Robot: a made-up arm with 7 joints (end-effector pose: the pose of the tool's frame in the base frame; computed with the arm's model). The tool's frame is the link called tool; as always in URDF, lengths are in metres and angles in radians. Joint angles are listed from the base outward.
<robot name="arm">
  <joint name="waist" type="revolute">
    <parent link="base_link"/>
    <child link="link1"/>
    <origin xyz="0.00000 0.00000 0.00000" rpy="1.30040 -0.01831 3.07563"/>
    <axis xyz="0 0 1"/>
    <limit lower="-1.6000" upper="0.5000" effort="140" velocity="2.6"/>
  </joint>
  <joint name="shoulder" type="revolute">
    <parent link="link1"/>
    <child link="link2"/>
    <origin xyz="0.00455 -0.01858 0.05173" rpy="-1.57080 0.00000 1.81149"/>
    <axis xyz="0 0 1"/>
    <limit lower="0.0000" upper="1.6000" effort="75" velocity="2.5"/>
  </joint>
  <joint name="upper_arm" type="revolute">
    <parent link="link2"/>
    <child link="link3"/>
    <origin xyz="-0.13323 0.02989 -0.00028" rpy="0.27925 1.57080 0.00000"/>
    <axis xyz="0 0 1"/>
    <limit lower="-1.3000" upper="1.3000" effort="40" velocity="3"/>
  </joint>
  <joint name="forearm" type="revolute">
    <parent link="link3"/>
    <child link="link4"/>
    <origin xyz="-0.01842 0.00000 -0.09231" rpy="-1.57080 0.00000 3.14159"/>
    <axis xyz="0 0 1"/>
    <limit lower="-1.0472" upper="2.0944" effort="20" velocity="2.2"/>
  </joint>
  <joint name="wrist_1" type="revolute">
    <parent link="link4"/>
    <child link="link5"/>
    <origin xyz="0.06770 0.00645 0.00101" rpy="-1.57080 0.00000 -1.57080"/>
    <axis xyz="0 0 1"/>
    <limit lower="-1.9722" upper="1.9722" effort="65" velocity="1.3"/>
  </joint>
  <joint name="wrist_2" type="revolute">
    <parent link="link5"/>
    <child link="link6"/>
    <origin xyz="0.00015 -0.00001 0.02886" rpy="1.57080 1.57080 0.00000"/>
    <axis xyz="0 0 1"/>
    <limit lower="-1.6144" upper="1.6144" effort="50" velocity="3.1"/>
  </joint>
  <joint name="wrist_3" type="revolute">
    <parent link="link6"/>
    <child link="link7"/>
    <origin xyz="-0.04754 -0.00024 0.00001" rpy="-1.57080 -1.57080 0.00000"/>
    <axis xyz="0 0 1"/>
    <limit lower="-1.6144" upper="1.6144" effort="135" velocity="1.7"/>
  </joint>
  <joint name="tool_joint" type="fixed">
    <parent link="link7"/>
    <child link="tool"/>
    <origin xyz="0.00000 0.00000 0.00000" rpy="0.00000 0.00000 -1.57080"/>
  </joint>
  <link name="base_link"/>
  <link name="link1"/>
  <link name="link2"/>
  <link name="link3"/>
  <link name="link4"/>
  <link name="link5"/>
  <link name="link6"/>
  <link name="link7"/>
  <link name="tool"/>
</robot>
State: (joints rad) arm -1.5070 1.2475 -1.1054 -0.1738 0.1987 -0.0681 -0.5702
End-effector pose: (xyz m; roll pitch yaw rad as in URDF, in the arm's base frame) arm 0.2677 0.1243 0.0289 1.8669 0.5265 -0.7228
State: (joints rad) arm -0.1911 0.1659 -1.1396 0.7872 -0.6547 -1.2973 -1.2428
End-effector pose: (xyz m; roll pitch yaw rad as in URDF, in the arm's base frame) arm 0.0557 0.0117 -0.3040 0.1074 -0.4103 -1.8608
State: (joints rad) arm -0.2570 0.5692 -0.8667 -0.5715 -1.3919 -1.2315 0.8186
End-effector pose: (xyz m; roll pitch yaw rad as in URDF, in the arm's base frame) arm 0.1134 0.0947 -0.1716 -1.5107 0.2790 0.2351
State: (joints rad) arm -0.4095 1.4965 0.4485 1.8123 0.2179 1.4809 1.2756
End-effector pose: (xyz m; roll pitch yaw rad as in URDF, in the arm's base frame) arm -0.0093 0.3705 -0.0438 1.8613 -0.8924 2.9082
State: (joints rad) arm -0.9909 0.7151 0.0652 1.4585 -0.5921 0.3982 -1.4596
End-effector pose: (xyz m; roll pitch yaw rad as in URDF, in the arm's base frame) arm 0.2651 0.2503 -0.1911 -0.8706 0.0922 -0.8789
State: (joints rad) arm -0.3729 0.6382 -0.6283 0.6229 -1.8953 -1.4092 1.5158
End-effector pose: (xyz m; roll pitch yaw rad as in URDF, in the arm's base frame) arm 0.1499 0.2152 -0.2450 -0.3593 0.6863 2.2423
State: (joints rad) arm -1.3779 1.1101 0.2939 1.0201 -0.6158 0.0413 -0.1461
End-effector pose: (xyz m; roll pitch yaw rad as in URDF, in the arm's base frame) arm 0.2701 0.3135 0.0629 -0.2989 -0.4585 0.5486
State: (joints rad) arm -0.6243 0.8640 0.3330 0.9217 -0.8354 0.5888 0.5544
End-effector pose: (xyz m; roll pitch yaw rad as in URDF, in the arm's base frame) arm 0.2074 0.3043 -0.1749 0.2137 0.7371 1.2517
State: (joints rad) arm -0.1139 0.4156 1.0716 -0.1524 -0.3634 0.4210 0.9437
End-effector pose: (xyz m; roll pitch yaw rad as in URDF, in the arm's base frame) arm 0.0676 0.2792 -0.1688 -0.0120 0.0071 1.8468
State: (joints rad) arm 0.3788 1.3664 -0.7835 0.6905 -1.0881 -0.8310 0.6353
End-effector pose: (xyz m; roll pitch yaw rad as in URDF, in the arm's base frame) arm -0.0122 0.3474 -0.1476 0.9766 0.1864 0.7686
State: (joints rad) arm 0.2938 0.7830 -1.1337 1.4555 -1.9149 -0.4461 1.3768
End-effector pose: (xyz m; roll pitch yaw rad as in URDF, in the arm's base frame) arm -0.1357 0.3114 -0.2345 1.1214 -0.6544 2.1375
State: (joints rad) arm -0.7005 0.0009 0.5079 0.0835 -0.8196 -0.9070 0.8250
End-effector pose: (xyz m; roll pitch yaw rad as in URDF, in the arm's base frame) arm 0.2222 0.1218 -0.1551 -1.4861 0.2065 1.3722
